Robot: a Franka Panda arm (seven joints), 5 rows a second.
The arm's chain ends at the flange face. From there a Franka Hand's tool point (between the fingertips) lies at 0.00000 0.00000 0.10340 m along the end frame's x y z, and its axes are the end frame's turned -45 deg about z.
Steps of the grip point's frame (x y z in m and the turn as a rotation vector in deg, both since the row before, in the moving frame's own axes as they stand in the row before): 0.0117 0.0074 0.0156 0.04 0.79 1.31; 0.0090 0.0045 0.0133 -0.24 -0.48 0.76; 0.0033 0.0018 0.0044 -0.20 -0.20 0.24; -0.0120 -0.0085 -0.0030 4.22 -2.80 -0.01; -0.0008 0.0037 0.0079 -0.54 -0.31 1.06
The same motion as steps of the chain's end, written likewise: 0.0125 -0.0020 0.0156 0.59 0.53 1.31; 0.0099 -0.0041 0.0133 -0.51 -0.17 0.76; 0.0036 -0.0016 0.0044 -0.28 0.00 0.24; -0.0055 0.0043 -0.0026 1.00 -4.96 -0.01; 0.0018 0.0021 0.0079 -0.60 0.16 1.06
